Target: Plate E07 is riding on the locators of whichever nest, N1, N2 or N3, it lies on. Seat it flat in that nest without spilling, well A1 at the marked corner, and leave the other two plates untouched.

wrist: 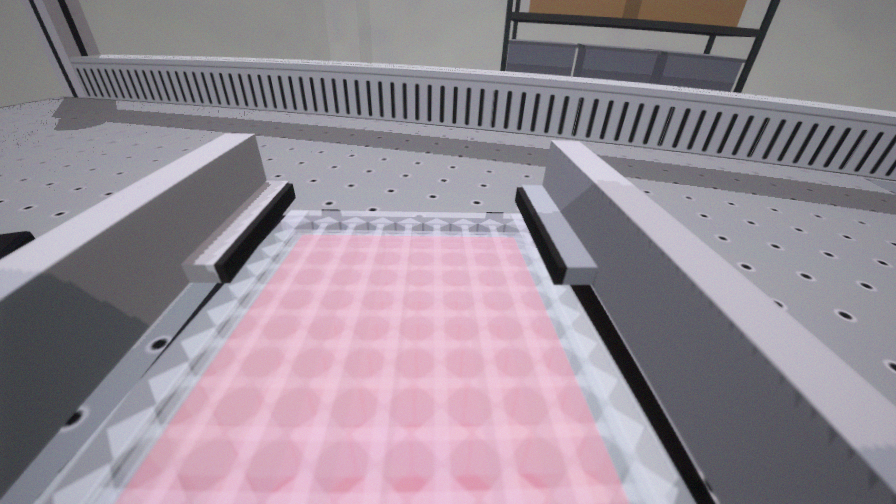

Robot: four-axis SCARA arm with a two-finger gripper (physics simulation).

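A clear well plate (388,351) filled with pink liquid takes up the lower middle of the wrist view. Its label and the marked corner are not in view. My gripper (401,235) hovers low over it, with the grey fingers and black pads running along the plate's two long sides. The fingers are set narrow and hold nothing. Two small locator tabs (332,214) (494,216) show at the plate's far edge. A grey strip of the nest (125,376) with screw holes runs along the plate's left side. I cannot tell whether the plate sits flat.
The perforated table (751,250) spreads around the nest. A slotted rail (438,100) runs across the back. A dark shelf rack (758,37) with boxes stands behind it. A dark object (12,241) shows at the left edge.
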